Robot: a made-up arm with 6 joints.
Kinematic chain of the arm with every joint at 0, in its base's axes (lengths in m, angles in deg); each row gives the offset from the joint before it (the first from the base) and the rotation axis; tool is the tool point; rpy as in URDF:
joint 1: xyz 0 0 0.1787 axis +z
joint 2: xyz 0 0 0 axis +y
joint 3: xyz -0.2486 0 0.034 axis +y
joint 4: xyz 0.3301 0 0.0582 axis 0.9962 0 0.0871
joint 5: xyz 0 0 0 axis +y
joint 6: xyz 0.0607 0 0.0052 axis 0.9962 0 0.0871
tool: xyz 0 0 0 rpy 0 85 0
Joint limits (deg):
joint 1: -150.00..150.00
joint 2: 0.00..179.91
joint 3: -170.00..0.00
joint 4: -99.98..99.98
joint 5: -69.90..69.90
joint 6: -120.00..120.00
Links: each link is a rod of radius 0.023 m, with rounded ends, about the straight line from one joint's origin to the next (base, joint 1, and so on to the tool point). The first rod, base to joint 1, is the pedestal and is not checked.
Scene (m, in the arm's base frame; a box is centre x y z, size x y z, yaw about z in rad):
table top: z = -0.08
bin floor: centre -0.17 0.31 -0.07 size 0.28 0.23 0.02 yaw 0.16
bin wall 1: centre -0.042 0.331 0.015 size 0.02 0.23 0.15 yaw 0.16
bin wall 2: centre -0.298 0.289 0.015 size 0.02 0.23 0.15 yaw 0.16
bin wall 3: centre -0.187 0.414 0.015 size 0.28 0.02 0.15 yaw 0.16
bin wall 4: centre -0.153 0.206 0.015 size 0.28 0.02 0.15 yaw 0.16
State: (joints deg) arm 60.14 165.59 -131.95 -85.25 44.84 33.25
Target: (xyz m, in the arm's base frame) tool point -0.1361 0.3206 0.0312
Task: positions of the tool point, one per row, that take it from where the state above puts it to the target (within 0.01 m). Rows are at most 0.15 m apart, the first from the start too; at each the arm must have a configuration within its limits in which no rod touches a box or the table.
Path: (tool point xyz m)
1: 0.2349 0.5242 0.0869
2: 0.1351 0.5278 0.1217
3: 0.0415 0.5044 0.1521
4: -0.0384 0.4577 0.1765
5: -0.0988 0.3939 0.1936
6: -0.1361 0.3206 0.2023
7: -0.1409 0.3285 0.1470
8: -0.1409 0.3287 0.0895
9: -0.1361 0.3206 0.0312

